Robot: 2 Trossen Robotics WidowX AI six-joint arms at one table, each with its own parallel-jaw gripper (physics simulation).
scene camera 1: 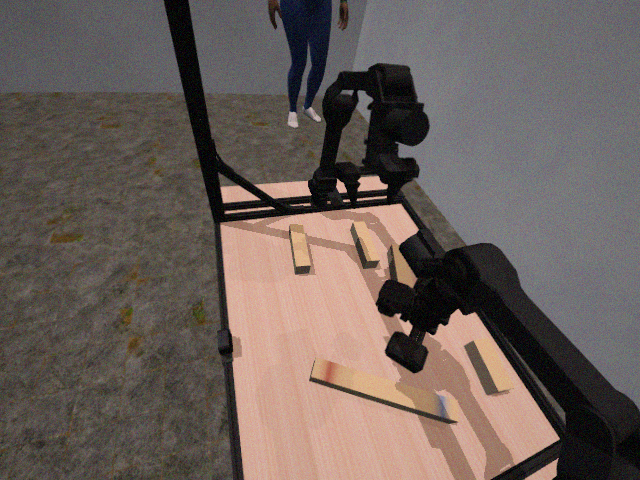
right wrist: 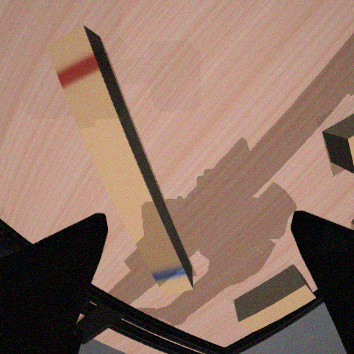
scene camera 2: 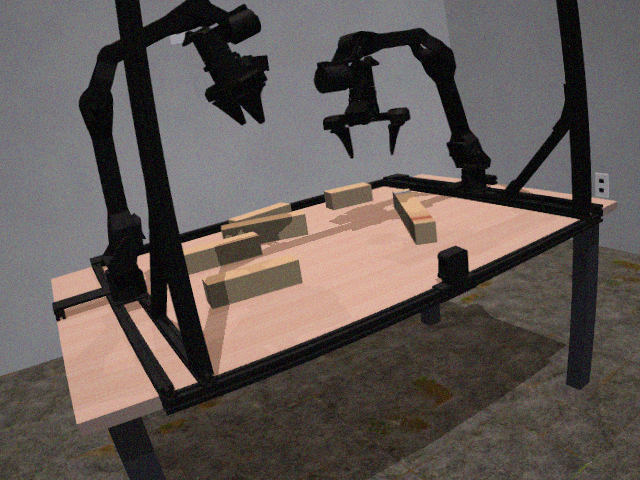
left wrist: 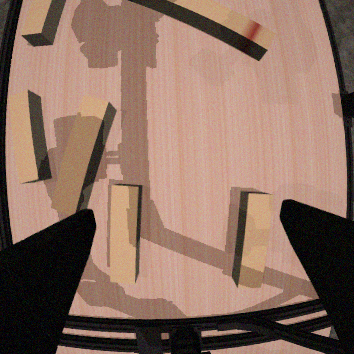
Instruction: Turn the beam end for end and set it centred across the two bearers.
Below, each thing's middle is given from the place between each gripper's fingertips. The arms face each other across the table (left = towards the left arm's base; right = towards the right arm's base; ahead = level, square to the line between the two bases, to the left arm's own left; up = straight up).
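Scene:
The beam (scene camera 1: 417, 401) is 70 mm to the right of my right hand, 30 mm behind it and 140 mm below it. Going by its middle, the beam is nearer to my right hand than to my left hand.
Relative to the beam, my left hand is 4 cm past it, 34 cm to the left of it and 26 cm above it.

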